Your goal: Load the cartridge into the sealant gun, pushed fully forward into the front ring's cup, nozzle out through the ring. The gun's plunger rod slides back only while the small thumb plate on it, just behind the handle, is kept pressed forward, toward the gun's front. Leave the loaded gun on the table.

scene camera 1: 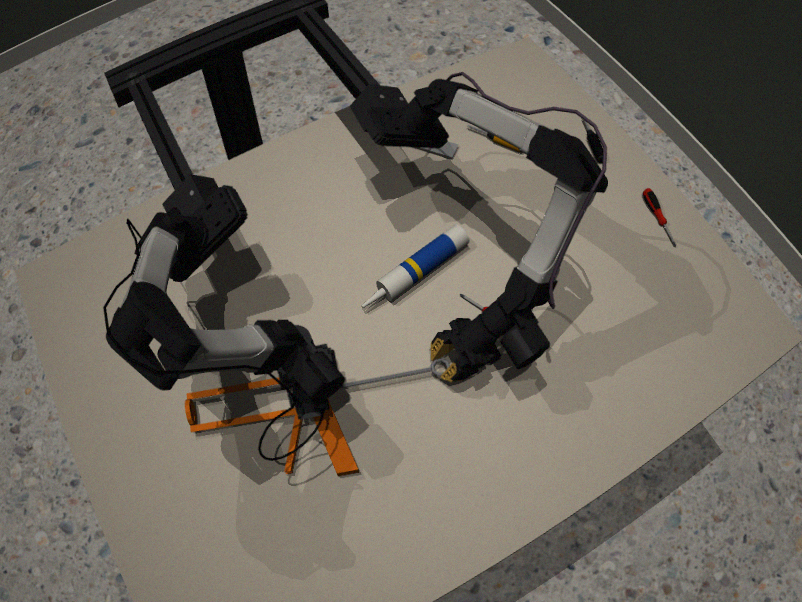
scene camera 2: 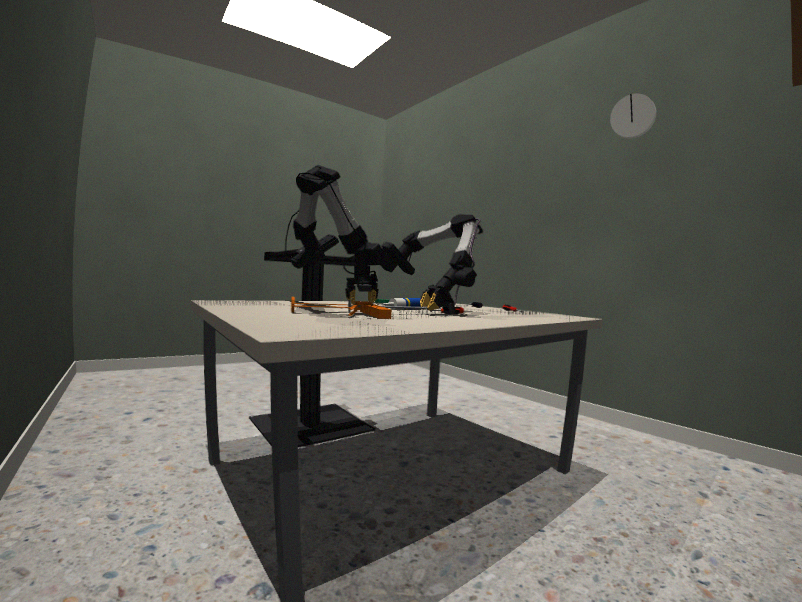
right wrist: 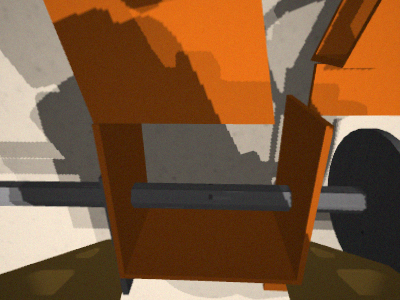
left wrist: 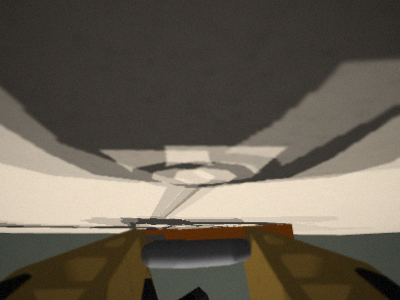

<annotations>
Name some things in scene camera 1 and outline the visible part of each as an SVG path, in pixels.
My left gripper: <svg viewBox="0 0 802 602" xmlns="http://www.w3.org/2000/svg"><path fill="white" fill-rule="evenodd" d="M481 314L472 321L469 318L456 318L449 323L452 329L438 332L432 340L432 361L443 357L453 349L456 349L459 355L440 376L442 379L450 382L463 381L479 371L478 368L482 368L492 361L485 349L499 339L500 336L493 335L485 329L482 324Z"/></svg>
A cartridge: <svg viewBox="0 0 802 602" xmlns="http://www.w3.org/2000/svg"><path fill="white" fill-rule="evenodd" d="M465 230L459 225L452 226L376 281L379 290L361 305L362 308L383 296L387 300L392 301L469 244L469 237Z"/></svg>
</annotations>
